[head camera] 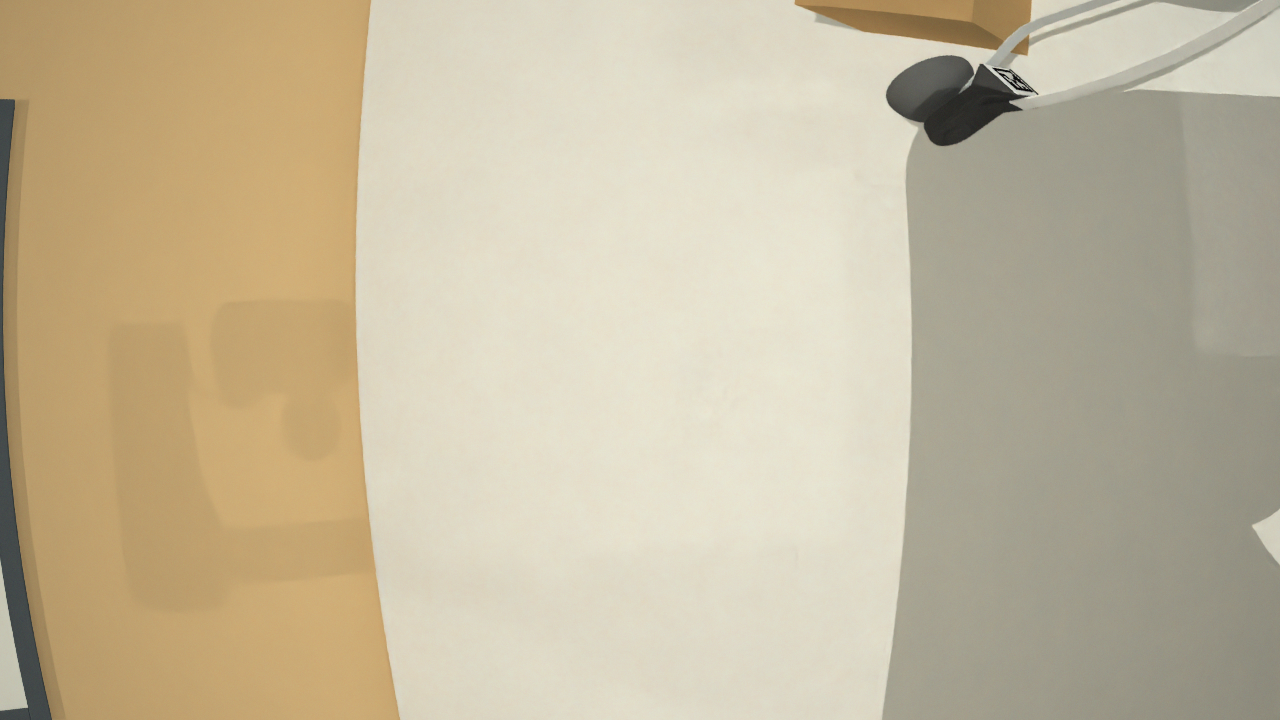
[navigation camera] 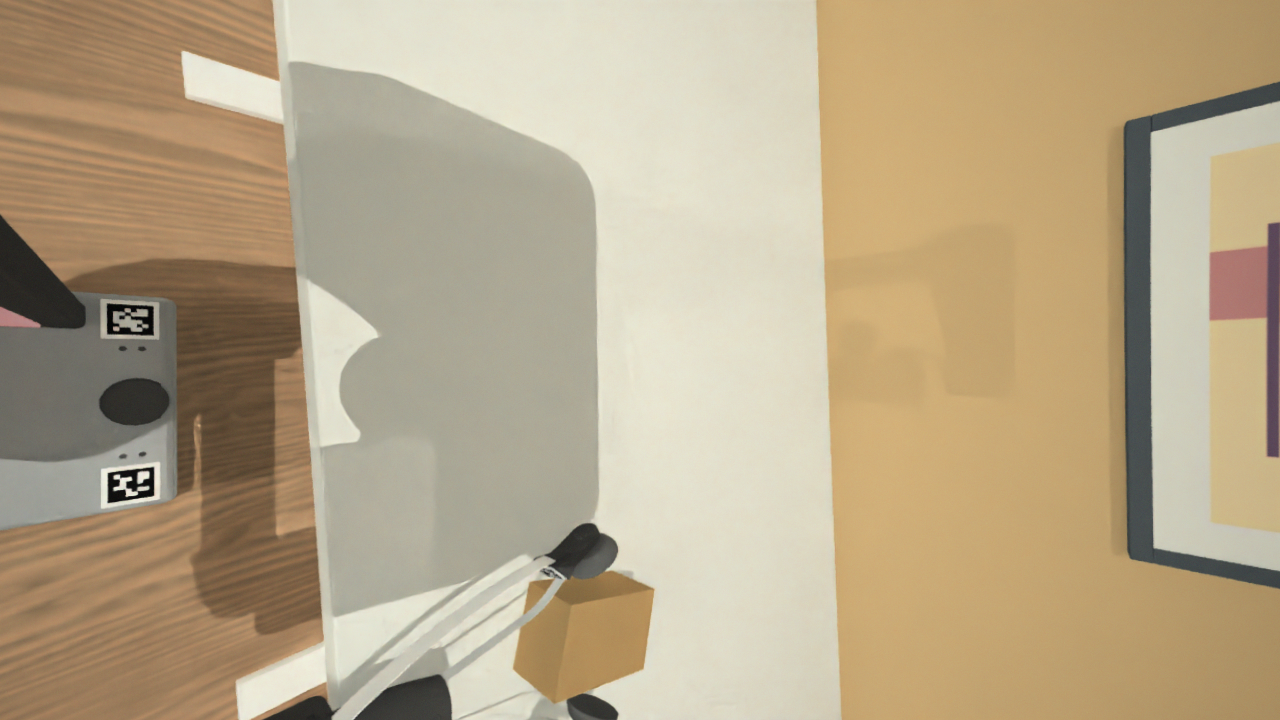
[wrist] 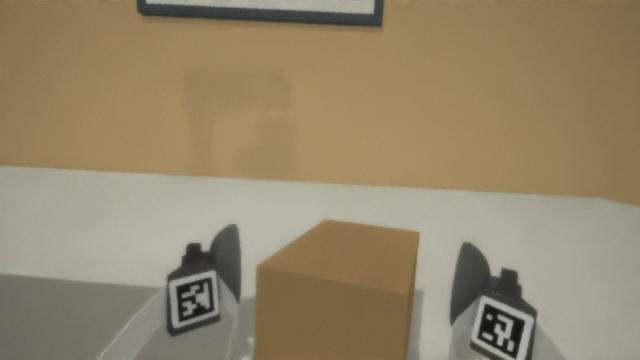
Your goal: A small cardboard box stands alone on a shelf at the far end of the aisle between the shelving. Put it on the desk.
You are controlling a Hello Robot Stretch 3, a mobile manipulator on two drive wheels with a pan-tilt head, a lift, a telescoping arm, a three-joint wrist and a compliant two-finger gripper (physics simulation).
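Seen in the pictures: gripper, fingertip midpoint: (navigation camera: 610, 620); robot's base, origin of the base link: (navigation camera: 133, 397).
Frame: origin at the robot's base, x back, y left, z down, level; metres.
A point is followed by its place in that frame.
Note:
The small cardboard box (head camera: 913, 17) @[x -0.232, y -0.119, z -0.995 m] (navigation camera: 599, 631) @[x -0.227, y -0.141, z -1.000 m] (wrist: 332, 320) stands upright on the white desk top (head camera: 626, 358) @[x -0.460, y 0.020, z -0.950 m] (navigation camera: 716, 358) @[x -0.466, y 0.057, z -0.950 m] (wrist: 100, 225). It is cut off by the top edge in the head view and by the bottom edge in the wrist view. My gripper (navigation camera: 588, 628) @[x -0.250, y -0.148, z -0.988 m] (wrist: 344, 260) @[x -0.250, y -0.148, z -0.988 m] is open around the box, one fingertip on either side. In the wrist view a gap shows between each fingertip and the box. In the head view one finger shows beside the box and the other is out of frame.
An orange-tan wall (head camera: 196, 223) @[x -0.872, y -0.094, z -1.111 m] (navigation camera: 913, 492) @[x -0.877, y -0.172, z -1.071 m] (wrist: 450, 100) rises behind the desk, with a framed picture (navigation camera: 1138, 358) @[x -0.839, y 0.050, z -1.322 m] (wrist: 260, 17) on it. My grey base (navigation camera: 53, 394) @[x 0.075, y 0.017, z -0.160 m] stands on the wood floor (navigation camera: 116, 205) @[x 0.018, y 0.347, z 0.000 m] by the desk's front edge. White desk legs (navigation camera: 228, 87) (navigation camera: 281, 680) show there.

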